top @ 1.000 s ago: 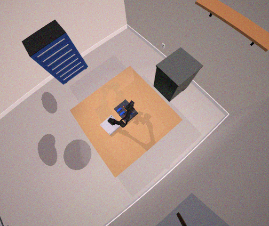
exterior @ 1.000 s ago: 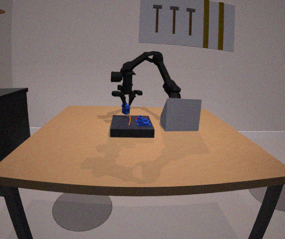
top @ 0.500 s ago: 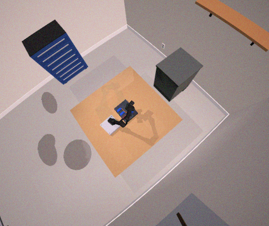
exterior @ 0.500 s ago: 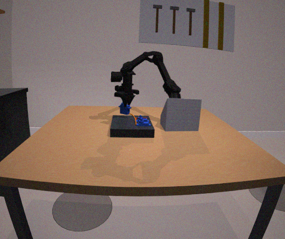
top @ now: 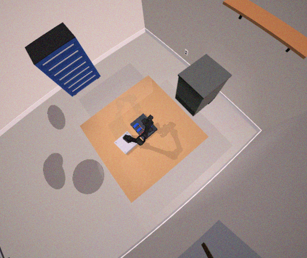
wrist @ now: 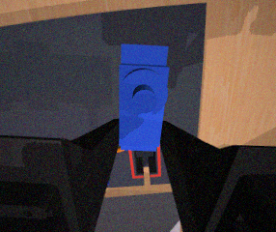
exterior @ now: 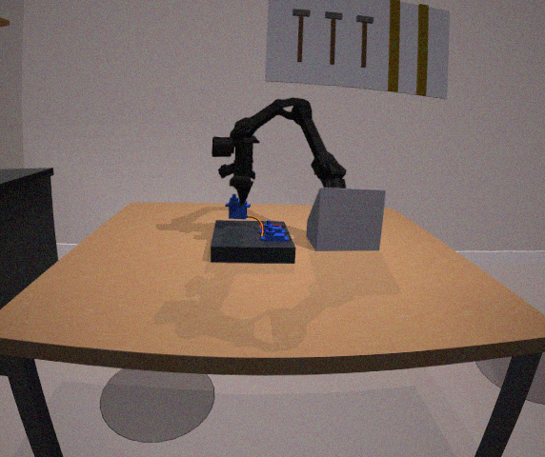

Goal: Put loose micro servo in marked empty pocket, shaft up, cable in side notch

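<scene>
The dark robot deck is 20 mm ahead of my gripper tip, 70 mm to the left of it and 100 mm below it.
</scene>
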